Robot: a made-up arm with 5 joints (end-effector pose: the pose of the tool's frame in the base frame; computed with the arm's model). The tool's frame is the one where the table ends.
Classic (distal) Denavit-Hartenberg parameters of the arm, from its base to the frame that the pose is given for. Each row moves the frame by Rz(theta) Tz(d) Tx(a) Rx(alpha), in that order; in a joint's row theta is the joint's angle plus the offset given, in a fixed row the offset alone. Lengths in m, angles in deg.
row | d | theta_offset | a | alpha
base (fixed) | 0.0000 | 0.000 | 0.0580 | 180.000
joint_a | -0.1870 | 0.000 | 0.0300 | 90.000
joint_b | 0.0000 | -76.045 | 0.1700 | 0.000
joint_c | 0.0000 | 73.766 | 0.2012 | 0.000
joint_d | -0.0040 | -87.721 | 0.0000 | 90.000
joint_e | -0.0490 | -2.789 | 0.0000 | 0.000
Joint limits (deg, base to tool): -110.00..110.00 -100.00..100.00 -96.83..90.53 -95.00..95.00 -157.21..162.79
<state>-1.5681 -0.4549 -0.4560 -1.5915 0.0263</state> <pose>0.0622 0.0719 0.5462 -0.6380 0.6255 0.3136 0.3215</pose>
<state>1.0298 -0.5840 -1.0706 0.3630 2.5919</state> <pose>0.0350 0.0306 0.5940 -0.9673 0.2120 0.0955 0.1012</pose>
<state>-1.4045 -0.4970 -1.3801 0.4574 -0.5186</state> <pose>0.0498 -0.0731 0.5893 0.8314 -0.5505 0.0307 0.0690</pose>
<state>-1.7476 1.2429 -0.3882 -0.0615 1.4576</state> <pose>-0.0035 0.3667 0.0200 -0.0639 0.3737 -0.9253 0.0069</pose>
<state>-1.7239 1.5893 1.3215 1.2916 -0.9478</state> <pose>0.0656 -0.0227 0.1319 -0.9463 0.2023 0.0897 0.2357</pose>
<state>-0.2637 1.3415 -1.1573 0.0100 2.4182</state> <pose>0.4908 0.1127 0.1462 -0.5519 -0.3145 0.7475 0.1942</pose>
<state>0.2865 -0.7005 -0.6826 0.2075 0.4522</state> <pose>0.0602 -0.0048 0.5838 -0.3316 -0.9228 0.0115 0.1960</pose>
